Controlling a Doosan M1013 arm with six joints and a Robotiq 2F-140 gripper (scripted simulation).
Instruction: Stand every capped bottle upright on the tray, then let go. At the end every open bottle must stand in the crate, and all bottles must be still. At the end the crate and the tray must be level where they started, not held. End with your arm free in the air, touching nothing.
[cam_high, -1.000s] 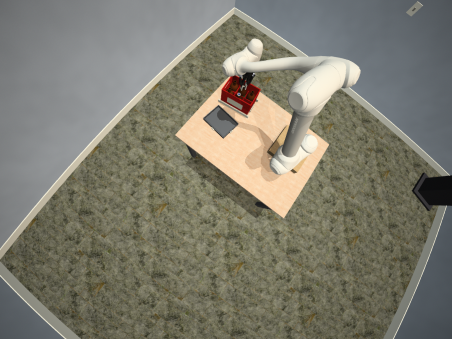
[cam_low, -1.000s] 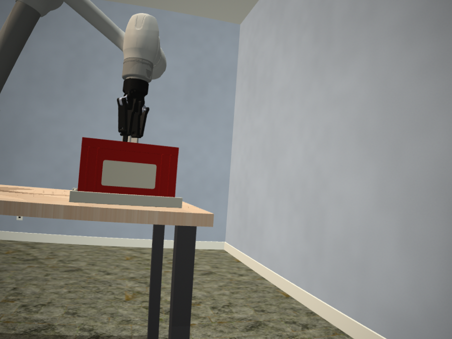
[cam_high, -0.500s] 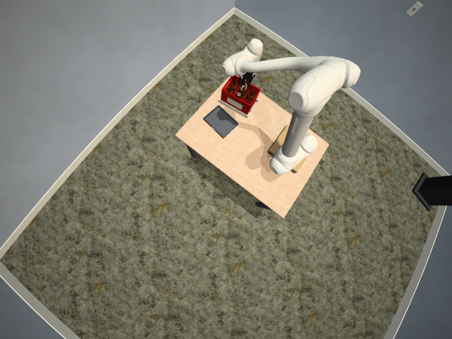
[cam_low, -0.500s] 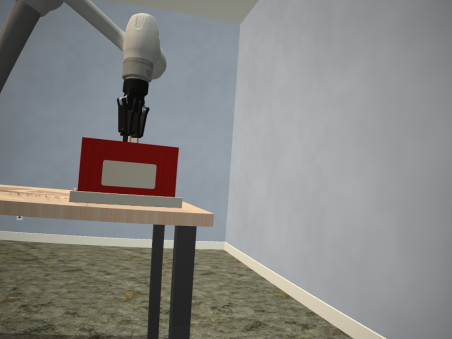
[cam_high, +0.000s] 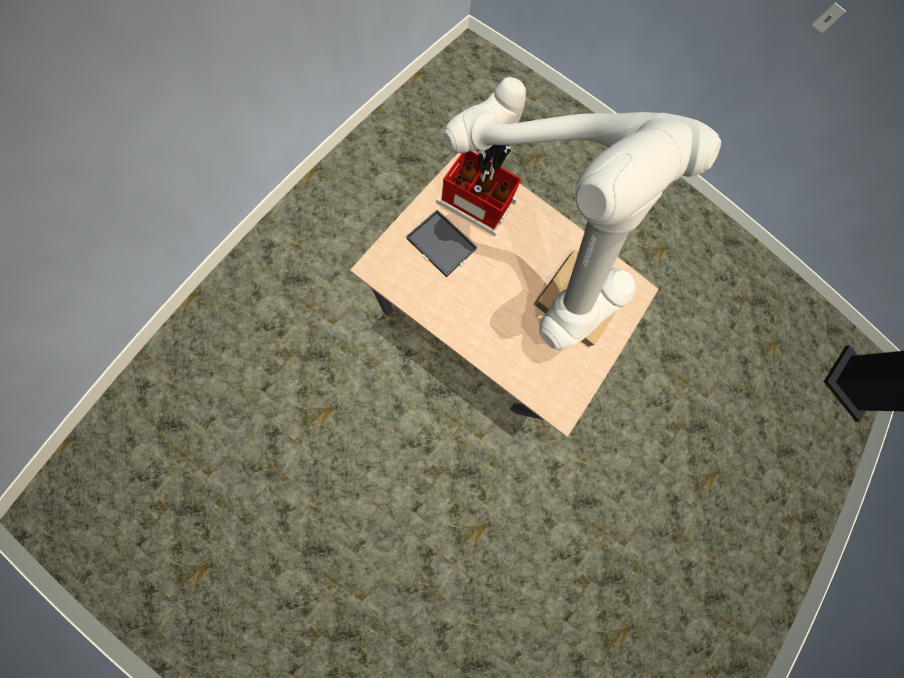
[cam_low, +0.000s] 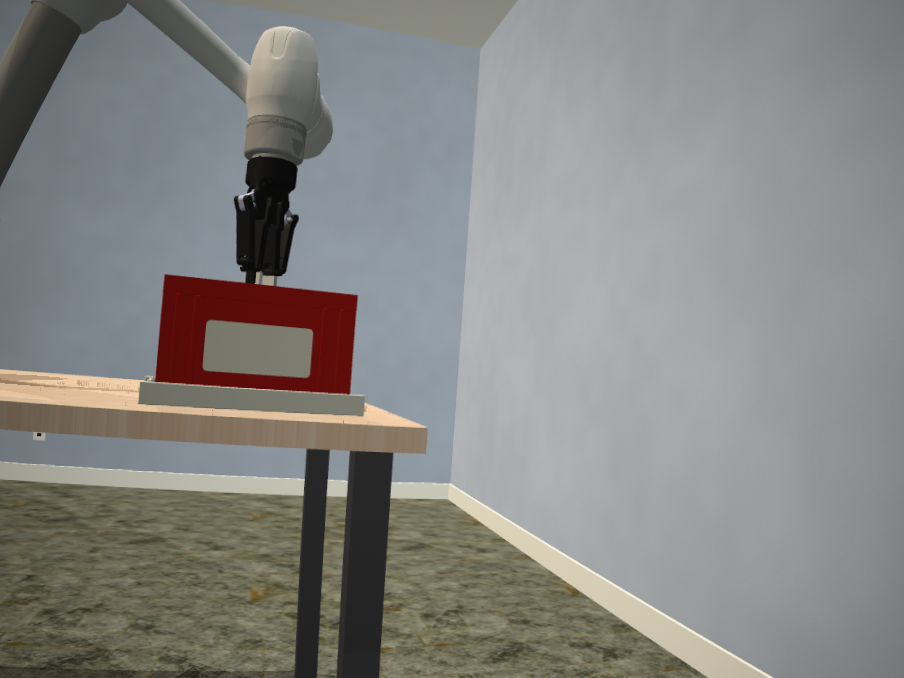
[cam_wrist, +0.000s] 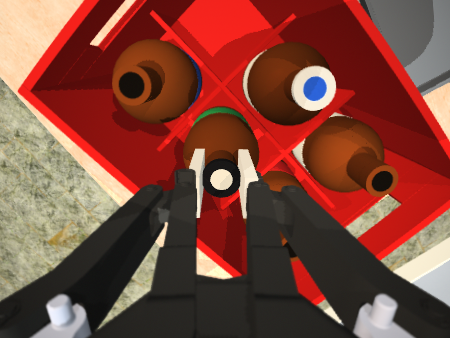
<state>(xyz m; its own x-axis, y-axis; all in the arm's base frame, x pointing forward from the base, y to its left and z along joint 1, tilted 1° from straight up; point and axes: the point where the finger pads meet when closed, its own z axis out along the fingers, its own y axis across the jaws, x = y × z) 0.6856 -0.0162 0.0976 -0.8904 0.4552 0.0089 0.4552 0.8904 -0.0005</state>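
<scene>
My gripper is now 10 mm past the red crate, 40 mm to the right of it and 80 mm above it. The rest, counted from my hand: dark grey tray: 70 mm behind, 310 mm to the left, 150 mm below.
</scene>
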